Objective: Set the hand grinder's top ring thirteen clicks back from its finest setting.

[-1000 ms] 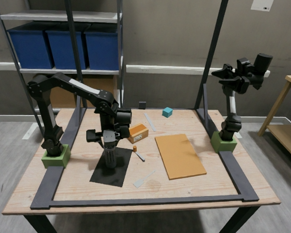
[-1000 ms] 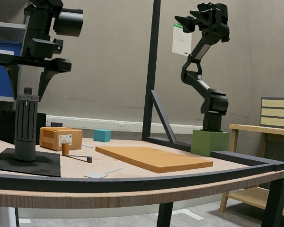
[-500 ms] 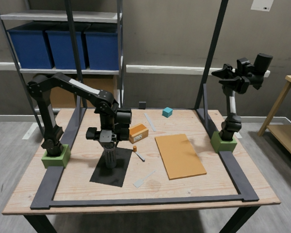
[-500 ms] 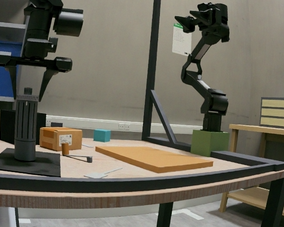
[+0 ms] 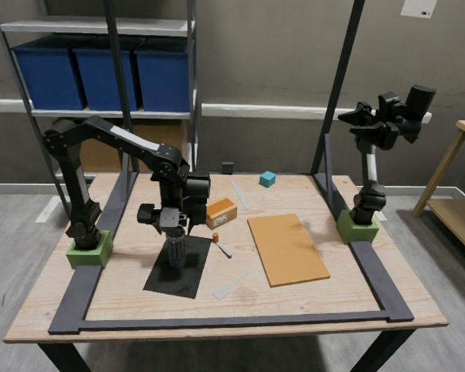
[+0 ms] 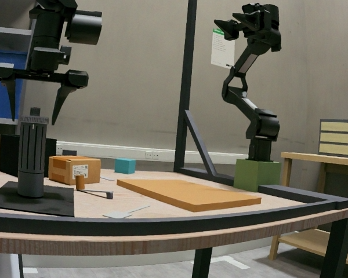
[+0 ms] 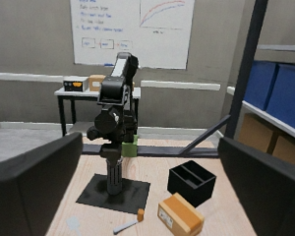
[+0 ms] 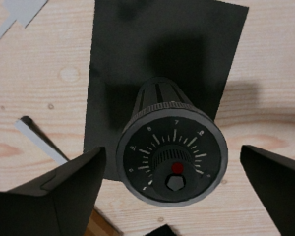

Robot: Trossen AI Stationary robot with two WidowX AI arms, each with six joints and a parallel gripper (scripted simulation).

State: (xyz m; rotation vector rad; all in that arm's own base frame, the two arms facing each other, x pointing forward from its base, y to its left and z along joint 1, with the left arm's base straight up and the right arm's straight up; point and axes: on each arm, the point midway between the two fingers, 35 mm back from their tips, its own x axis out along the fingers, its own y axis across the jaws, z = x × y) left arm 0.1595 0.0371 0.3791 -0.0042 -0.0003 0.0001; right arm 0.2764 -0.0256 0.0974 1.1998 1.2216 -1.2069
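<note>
Right now my right hand is 3 cm above the top ring. The rest, counted from my right hand: dark hand grinder (6 cm below, 1 cm ahead); crank (16 cm below, 15 cm to the left, 4 cm behind); black mat (17 cm below, 1 cm to the left).
</note>
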